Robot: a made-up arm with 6 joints.
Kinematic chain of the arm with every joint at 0, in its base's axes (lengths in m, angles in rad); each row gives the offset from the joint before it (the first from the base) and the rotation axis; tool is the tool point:
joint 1: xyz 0 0 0.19 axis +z
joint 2: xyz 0 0.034 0 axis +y
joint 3: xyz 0 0 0.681 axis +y
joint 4: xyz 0 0 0.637 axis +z
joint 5: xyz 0 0 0 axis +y
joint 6: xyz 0 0 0.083 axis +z
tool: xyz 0 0 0
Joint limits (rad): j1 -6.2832..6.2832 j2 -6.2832..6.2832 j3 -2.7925..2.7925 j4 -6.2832..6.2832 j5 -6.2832..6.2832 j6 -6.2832..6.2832
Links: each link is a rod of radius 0.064 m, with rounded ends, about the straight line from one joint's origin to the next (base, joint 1, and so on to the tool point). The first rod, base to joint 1, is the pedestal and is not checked.
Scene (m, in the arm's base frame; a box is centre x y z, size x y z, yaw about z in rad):
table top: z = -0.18
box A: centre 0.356 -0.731 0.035 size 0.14 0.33 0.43 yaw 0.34
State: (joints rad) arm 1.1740 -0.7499 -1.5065 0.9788 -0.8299 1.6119
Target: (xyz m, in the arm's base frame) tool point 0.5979 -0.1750 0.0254
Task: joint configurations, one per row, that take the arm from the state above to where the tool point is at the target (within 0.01 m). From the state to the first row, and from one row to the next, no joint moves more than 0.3 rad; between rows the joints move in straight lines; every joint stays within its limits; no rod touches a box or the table.
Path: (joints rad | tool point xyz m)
1: 1.4479 -0.6143 -1.5815 0.9921 -0.8668 1.6119 | -0.0955 -0.9277 0.3143
2: 1.7217 -0.4787 -1.6566 1.0053 -0.9038 1.6119 | 0.1526 -0.8634 0.3967
3: 1.9956 -0.3431 -1.7316 1.0186 -0.9407 1.6119 | 0.3560 -0.7310 0.4693
4: 2.2692 -0.4775 -1.8564 1.0199 -0.9565 1.6119 | 0.5219 -0.5846 0.2958
5: 2.5429 -0.6119 -1.9812 1.0211 -0.9722 1.6119 | 0.6062 -0.3839 0.1453
6: 2.8165 -0.7463 -2.1060 1.0224 -0.9879 1.6119 | 0.5979 -0.1750 0.0254

